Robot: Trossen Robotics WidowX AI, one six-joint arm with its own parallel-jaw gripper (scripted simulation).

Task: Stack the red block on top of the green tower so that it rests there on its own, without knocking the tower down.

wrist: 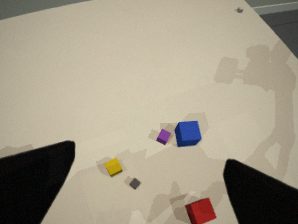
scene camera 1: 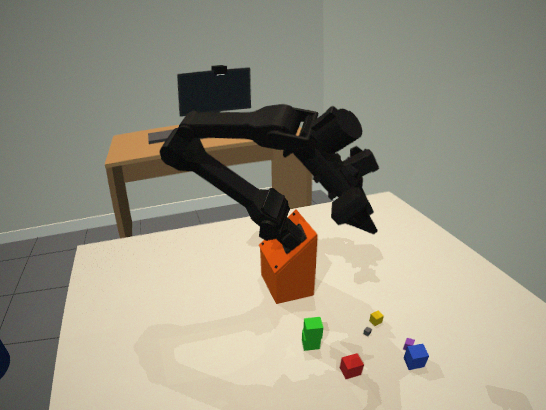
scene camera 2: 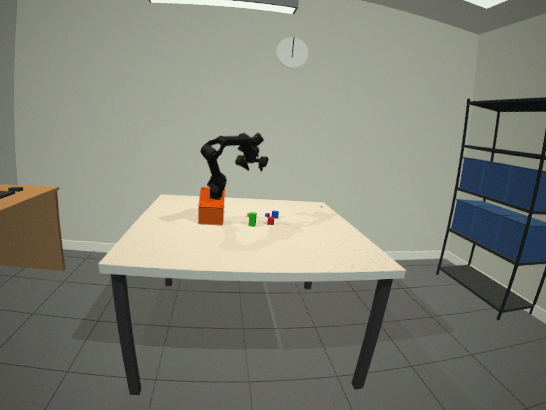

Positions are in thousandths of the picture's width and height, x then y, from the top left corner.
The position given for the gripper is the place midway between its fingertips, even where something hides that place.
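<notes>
In scene camera 1 the gripper (scene camera 1: 684, 543) is open and holds nothing. The wrist view shows the gripper (wrist: 505, 712) as well.
</notes>
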